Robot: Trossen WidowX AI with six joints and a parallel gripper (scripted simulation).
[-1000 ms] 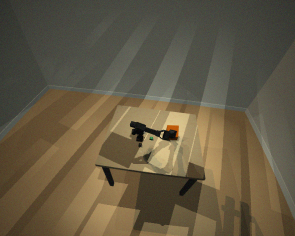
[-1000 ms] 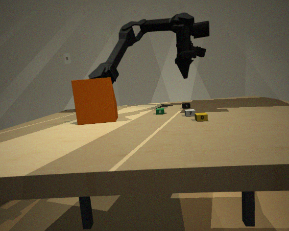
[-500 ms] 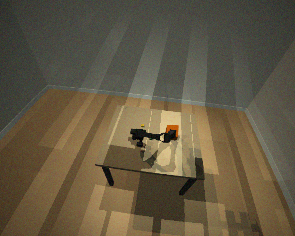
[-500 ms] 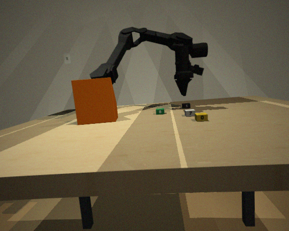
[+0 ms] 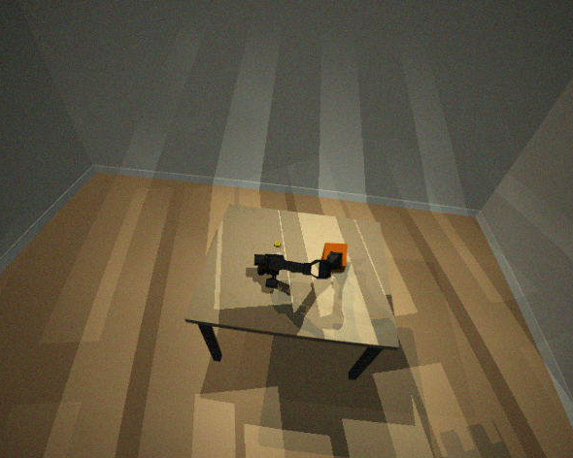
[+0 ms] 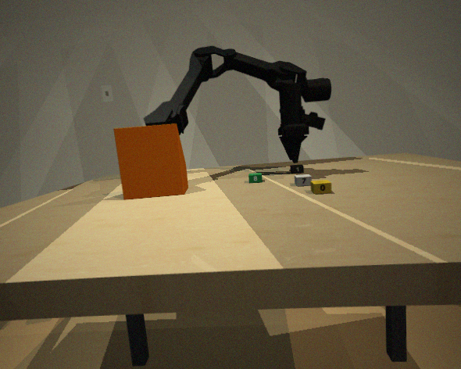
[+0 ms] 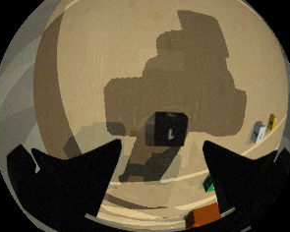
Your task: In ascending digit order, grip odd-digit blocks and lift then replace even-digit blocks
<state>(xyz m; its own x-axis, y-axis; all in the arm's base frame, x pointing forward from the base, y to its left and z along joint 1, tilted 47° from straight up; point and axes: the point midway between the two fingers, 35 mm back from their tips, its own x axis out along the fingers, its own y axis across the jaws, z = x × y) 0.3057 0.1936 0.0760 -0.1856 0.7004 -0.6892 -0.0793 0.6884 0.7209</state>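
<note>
My gripper tip is now 10 mm short of the black block marked 1, 10 mm to the left of it and 20 mm above it. From my gripper tip the other things lie so: yellow block marked 0 (40 mm ahead, 280 mm to the right, 20 mm below); green block marked 8 (100 mm behind, 120 mm to the right, 20 mm below); white block marked 7 (10 mm ahead, 200 mm to the right, 20 mm below).
</note>
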